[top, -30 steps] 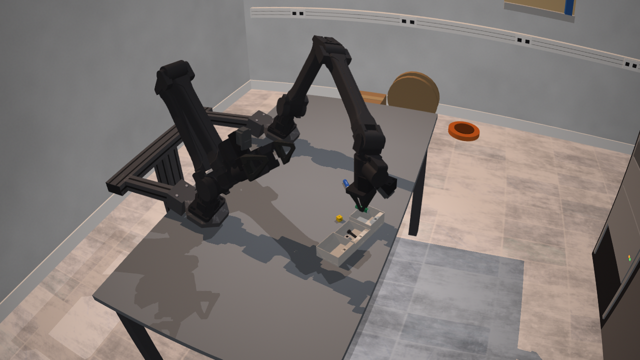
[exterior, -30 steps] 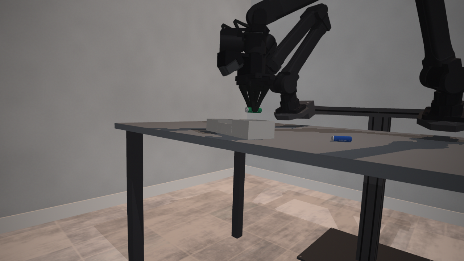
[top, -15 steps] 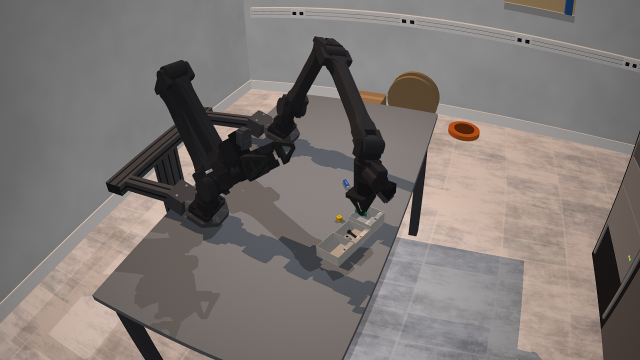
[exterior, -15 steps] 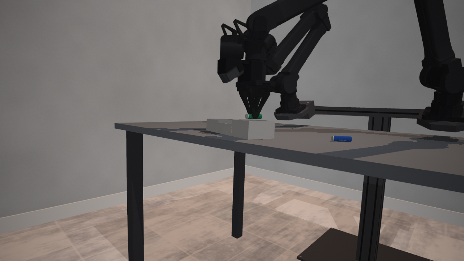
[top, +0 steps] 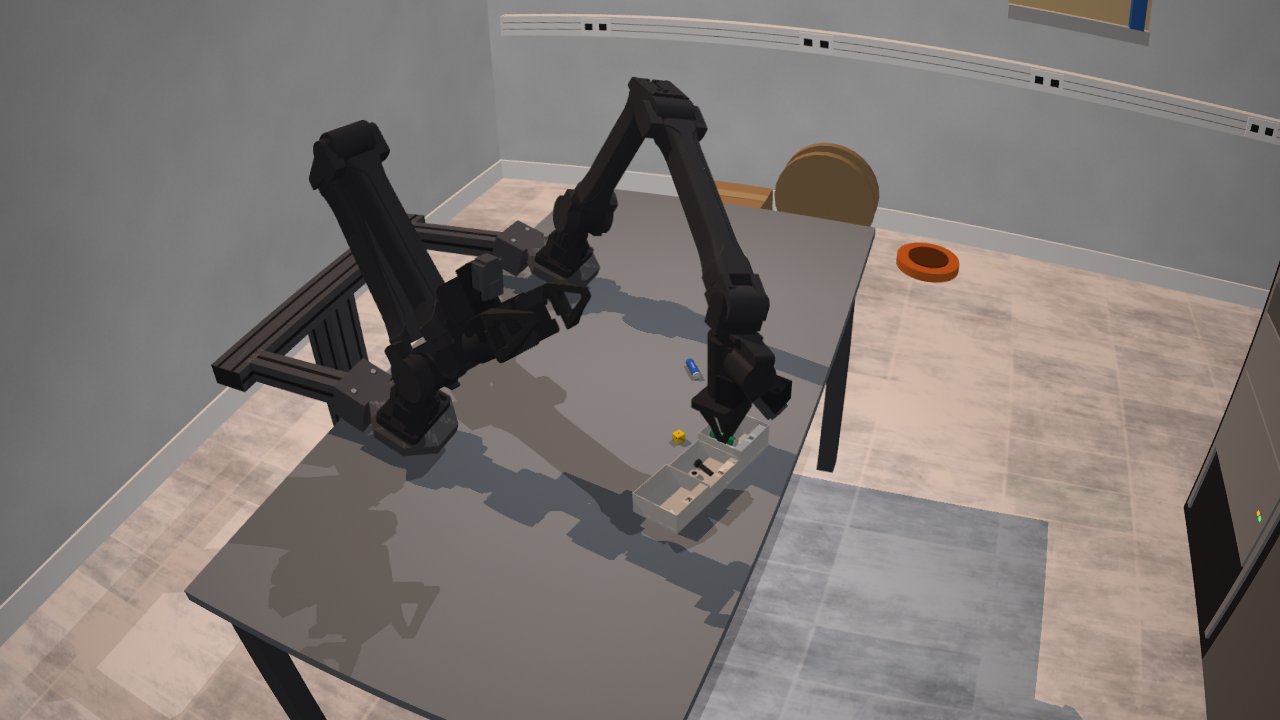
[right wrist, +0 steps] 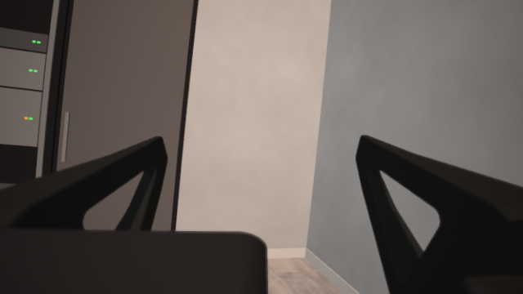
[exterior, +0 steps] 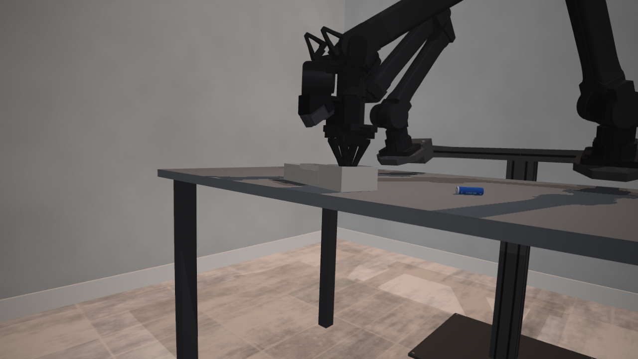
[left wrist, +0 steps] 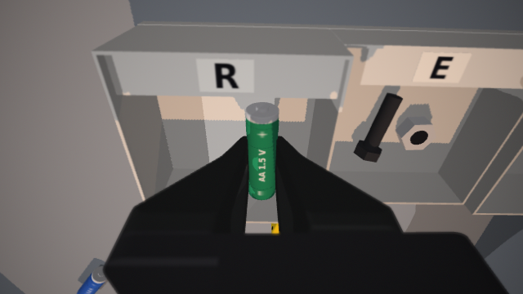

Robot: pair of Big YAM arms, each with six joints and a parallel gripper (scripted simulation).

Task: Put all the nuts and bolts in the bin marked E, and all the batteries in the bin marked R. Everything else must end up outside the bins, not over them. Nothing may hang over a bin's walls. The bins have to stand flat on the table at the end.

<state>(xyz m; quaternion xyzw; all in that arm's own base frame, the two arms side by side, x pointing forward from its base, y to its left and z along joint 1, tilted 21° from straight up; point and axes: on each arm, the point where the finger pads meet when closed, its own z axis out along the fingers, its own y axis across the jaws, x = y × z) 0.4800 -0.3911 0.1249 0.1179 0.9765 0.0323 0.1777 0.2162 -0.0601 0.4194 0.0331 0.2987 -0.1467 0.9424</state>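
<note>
The green battery lies right at my left hand. From my left hand the other things lie so: bin row 10 mm behind, 70 mm to the right, 10 mm below; yellow die 80 mm behind, 30 mm below; black bolt 20 mm behind, 60 mm to the right, 20 mm below.
</note>
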